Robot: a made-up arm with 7 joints. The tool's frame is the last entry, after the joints. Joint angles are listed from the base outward.
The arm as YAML. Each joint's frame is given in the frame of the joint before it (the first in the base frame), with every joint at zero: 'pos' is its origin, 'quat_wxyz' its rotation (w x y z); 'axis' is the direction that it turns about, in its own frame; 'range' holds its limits. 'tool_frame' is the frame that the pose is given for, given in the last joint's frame.
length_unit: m
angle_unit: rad
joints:
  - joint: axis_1
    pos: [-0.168, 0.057, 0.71]
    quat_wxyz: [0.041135, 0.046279, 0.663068, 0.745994]
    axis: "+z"
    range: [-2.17, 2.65]
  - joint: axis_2
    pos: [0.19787, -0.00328, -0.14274]
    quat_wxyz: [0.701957, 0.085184, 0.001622, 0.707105]
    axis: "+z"
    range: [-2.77, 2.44]
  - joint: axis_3
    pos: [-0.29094, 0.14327, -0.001]
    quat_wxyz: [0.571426, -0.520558, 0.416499, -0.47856]
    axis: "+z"
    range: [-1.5, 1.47]
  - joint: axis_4
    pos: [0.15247, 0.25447, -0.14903]
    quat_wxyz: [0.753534, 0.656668, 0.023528, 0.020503]
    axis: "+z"
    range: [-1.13, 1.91]
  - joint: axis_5
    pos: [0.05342, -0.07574, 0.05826]
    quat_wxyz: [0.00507, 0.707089, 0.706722, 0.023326]
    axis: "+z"
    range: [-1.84, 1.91]
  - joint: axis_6
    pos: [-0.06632, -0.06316, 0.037]
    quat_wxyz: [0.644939, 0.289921, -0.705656, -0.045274]
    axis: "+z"
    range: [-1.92, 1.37]
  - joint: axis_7
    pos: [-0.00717, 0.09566, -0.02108]
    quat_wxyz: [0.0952, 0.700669, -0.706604, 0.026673]
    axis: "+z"
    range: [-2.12, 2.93]
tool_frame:
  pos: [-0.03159, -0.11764, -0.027]
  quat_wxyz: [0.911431, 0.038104, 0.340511, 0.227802]
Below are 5 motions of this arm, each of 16 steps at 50 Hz.
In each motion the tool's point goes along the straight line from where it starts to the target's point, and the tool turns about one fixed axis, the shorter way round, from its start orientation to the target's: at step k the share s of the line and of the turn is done. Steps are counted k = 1, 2, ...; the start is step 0. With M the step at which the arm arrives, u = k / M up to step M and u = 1 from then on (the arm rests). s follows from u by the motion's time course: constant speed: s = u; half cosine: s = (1 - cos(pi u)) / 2; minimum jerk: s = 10 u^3 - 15 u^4 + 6 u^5.
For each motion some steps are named. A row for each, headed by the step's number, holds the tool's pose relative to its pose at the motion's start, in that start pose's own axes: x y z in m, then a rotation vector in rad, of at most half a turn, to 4 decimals.
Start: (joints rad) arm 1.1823 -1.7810 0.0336 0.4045 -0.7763 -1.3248 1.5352
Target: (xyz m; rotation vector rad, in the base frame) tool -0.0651 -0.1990 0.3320 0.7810 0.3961 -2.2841
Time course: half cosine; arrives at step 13
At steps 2, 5, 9, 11, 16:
2: -0.0029 0.0005 -0.0006 -0.0007 0.0101 0.0045
5: -0.0165 0.0026 -0.0035 -0.0042 0.0571 0.0254
9: -0.0401 0.0064 -0.0085 -0.0102 0.1387 0.0616
11: -0.0482 0.0077 -0.0102 -0.0123 0.1668 0.0741
16: -0.0511 0.0082 -0.0108 -0.0131 0.1769 0.0786

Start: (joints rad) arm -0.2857 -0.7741 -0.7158 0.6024 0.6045 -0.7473 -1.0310
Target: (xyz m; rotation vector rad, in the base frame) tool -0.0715 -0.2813 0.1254 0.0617 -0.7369 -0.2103
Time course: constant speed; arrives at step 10
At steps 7, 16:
7: 0.0557 0.0133 -0.0154 0.0530 -0.1513 -0.0851
16: 0.0796 0.0190 -0.0221 0.0758 -0.2162 -0.1216

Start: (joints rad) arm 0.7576 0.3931 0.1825 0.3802 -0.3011 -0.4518 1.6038
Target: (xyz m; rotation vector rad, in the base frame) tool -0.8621 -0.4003 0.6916 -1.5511 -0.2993 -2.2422
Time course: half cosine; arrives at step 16
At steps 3, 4, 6, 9, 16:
3: 0.0045 0.0015 -0.0003 0.0077 -0.0145 -0.0047
4: 0.0078 0.0025 -0.0004 0.0134 -0.0253 -0.0082
6: 0.0165 0.0054 -0.0009 0.0283 -0.0533 -0.0173
9: 0.0320 0.0104 -0.0018 0.0548 -0.1031 -0.0334
16: 0.0536 0.0174 -0.0031 0.0916 -0.1726 -0.0560

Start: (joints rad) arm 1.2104 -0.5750 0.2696 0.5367 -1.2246 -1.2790 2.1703
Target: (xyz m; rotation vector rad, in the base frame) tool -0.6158 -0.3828 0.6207 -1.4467 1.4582 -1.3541
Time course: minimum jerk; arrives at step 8
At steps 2, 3, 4, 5, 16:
2: -0.0002 -0.0015 -0.0010 0.0002 -0.0023 -0.0078
3: -0.0005 -0.0039 -0.0026 0.0005 -0.0062 -0.0207
4: -0.0009 -0.0071 -0.0047 0.0009 -0.0112 -0.0376
5: -0.0013 -0.0102 -0.0068 0.0013 -0.0163 -0.0546
16: -0.0018 -0.0141 -0.0093 0.0018 -0.0225 -0.0753

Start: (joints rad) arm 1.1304 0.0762 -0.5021 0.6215 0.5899 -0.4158 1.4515
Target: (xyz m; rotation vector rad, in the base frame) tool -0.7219 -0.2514 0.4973 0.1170 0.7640 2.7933
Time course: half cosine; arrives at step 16
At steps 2, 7, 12, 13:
2: -0.0051 -0.0082 -0.0063 -0.0103 0.0117 -0.0062
7: -0.0542 -0.0868 -0.0667 -0.1084 0.1242 -0.0651
12: -0.1150 -0.1841 -0.1414 -0.2299 0.2633 -0.1381
13: -0.1234 -0.1975 -0.1517 -0.2467 0.2825 -0.1481

